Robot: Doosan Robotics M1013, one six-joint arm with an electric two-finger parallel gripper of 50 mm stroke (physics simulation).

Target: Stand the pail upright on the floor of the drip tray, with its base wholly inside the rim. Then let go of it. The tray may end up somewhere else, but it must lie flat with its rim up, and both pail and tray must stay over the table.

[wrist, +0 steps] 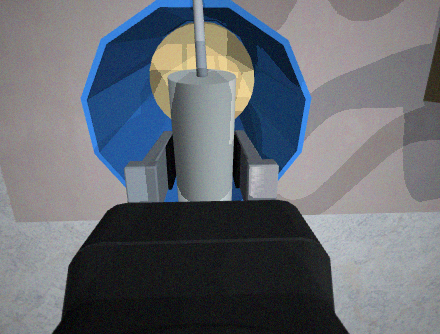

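Note:
The blue pail shows in the wrist view from above, with its open mouth facing the camera and a pale yellow round area inside it. Its thick grey handle grip runs over the mouth, with a thin grey wire at its far end. My gripper is shut on this grip, one finger on each side. The pail hangs below the fingers. Its base is hidden, and its height above the surface cannot be told. The drip tray cannot be made out for certain.
A pinkish surface with grey curved patterns lies below the pail. Its straight edge meets a speckled light grey surface nearer the gripper body. A dark brown thing is cut off at the right edge; I cannot tell what it is.

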